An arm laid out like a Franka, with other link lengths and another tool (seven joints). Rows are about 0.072 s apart.
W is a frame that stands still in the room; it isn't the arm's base.
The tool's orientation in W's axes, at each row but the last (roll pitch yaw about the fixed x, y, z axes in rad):
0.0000, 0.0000, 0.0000
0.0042, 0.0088, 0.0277
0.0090, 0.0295, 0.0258
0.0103, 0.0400, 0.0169
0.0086, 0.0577, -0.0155
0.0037, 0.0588, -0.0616
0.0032, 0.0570, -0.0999
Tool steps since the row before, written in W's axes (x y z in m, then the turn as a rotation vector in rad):
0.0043, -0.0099, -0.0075, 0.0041, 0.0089, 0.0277
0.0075, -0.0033, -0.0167, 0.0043, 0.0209, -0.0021
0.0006, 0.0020, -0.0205, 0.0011, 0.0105, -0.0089
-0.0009, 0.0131, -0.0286, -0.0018, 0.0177, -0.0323
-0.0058, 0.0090, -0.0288, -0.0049, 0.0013, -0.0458
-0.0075, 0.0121, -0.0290, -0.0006, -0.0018, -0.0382
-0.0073, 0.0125, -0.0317, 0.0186, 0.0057, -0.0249
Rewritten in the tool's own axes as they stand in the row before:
0.0043, -0.0099, -0.0075, 0.0041, 0.0089, 0.0277
0.0076, -0.0036, -0.0166, 0.0049, 0.0208, -0.0021
0.0013, 0.0018, -0.0205, 0.0016, 0.0104, -0.0089
0.0005, 0.0128, -0.0287, -0.0002, 0.0174, -0.0325
-0.0043, 0.0087, -0.0292, -0.0023, 0.0008, -0.0460
-0.0065, 0.0115, -0.0295, 0.0018, -0.0020, -0.0382
-0.0067, 0.0116, -0.0322, 0.0193, 0.0075, -0.0239

